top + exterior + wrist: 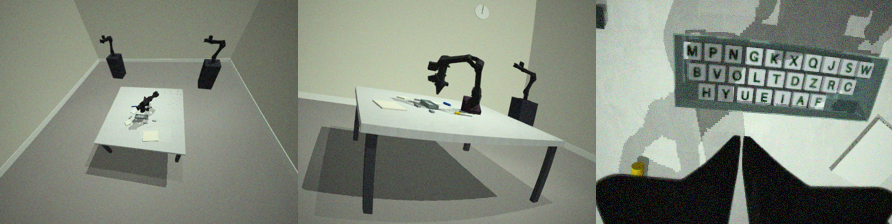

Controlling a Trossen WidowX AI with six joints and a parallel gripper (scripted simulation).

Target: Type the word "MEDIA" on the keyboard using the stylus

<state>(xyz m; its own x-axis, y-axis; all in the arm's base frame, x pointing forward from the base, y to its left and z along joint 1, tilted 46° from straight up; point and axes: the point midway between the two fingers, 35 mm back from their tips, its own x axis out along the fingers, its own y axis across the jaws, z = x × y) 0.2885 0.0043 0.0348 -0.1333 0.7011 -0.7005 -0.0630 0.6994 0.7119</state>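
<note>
The blue stylus lies 18 cm behind my gripper tip, 21 cm to the right of it and 9 cm below it. The rest, counted from my gripper tip: yellow-tipped pen: 16 cm behind, 13 cm to the left, 9 cm below.
</note>
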